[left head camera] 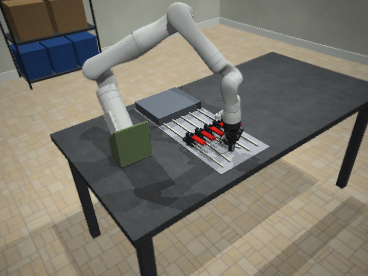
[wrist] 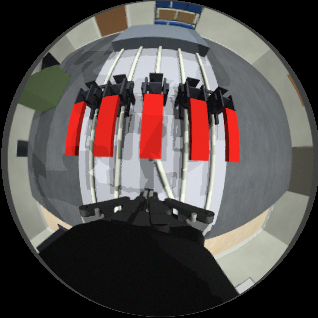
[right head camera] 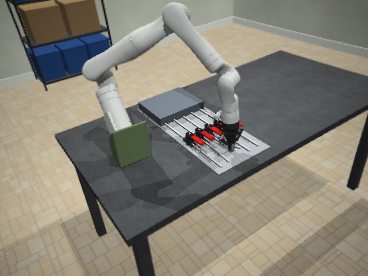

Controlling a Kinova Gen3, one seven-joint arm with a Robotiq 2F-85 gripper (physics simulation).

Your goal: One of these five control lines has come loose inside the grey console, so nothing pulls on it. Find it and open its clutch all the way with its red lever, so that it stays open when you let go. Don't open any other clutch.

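Places are measured from the arm's base along level axes (x down, y left, z ahead), in millimetres.
Pixels of known places: gripper, fingertip midpoint: (left head camera: 231, 150) (wrist: 149, 193) (right head camera: 231, 150); arm's base, link origin: (left head camera: 124, 131) (right head camera: 123, 131).
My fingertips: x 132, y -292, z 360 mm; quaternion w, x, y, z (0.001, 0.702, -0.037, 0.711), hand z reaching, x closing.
Observation:
Ahead of a thing's pixels: the offset from my fingertips to its top centre. "pt": to the spot under its first point. Level surfaces: height alone.
The grey console {dx -44, dy +496, dz +34 mm} (left head camera: 167, 104) (right head camera: 171, 104) (wrist: 160, 33) lies at the far end of the pale panel {dx +0, dy +21, dz +3 mm} (left head camera: 245, 157) (right head camera: 245, 157). Five pale lines run from it through black clutches. In the wrist view the red levers are the leftmost {dx -56, dy +128, dz -100 mm} (wrist: 76, 129), the second {dx -56, dy +125, dz -45 mm} (wrist: 106, 127), the middle (wrist: 152, 125), the fourth {dx -56, dy +118, dz +65 mm} (wrist: 199, 130) and the rightmost {dx -56, dy +114, dz +120 mm} (wrist: 232, 135). All five extend away from the console. The near part of the middle line {pt dx -8, dy +30, dz +26 mm} (wrist: 164, 177) slants right, towards the fourth line. My gripper (left head camera: 231, 149) (right head camera: 231, 148) (wrist: 149, 193) is shut and empty, on the near side of the middle lever. The console's inside is hidden.
A green block (left head camera: 132, 145) (right head camera: 132, 144) (wrist: 46, 89) stands on the dark table {dx +3 mm} (left head camera: 310, 90) (right head camera: 315, 90), beside the arm's base and left of the panel. Blue bins (left head camera: 32, 60) (right head camera: 47, 62) stand on a rack behind the table.

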